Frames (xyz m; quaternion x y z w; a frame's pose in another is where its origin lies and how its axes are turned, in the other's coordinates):
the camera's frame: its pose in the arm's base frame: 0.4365 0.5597 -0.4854 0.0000 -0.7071 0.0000 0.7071
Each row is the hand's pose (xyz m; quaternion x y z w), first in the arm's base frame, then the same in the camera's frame.
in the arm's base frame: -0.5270 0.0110 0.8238 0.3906 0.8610 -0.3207 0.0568
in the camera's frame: 1.3092 -0.5487 0.9635 -0.0494 -0.6490 0.5030 0.5687
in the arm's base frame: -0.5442 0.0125 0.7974 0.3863 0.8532 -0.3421 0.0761
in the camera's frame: 1.2828 -0.5472 0.9807 -0.0313 -0.6571 0.5151 0.5495
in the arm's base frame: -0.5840 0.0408 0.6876 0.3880 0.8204 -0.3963 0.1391
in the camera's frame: 1.1730 -0.5189 1.0205 0.0059 -0.6785 0.5546 0.4818
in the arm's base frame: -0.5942 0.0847 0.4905 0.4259 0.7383 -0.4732 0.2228
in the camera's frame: 0.9759 -0.4750 1.0307 0.0334 -0.6796 0.6357 0.3645
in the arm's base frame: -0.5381 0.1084 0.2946 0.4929 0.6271 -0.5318 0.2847
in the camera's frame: 0.7800 -0.4513 0.9746 0.0275 -0.6447 0.7245 0.2421
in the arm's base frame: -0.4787 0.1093 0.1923 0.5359 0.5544 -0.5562 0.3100
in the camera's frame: 0.6777 -0.4504 0.9152 0.0144 -0.6112 0.7722 0.1728
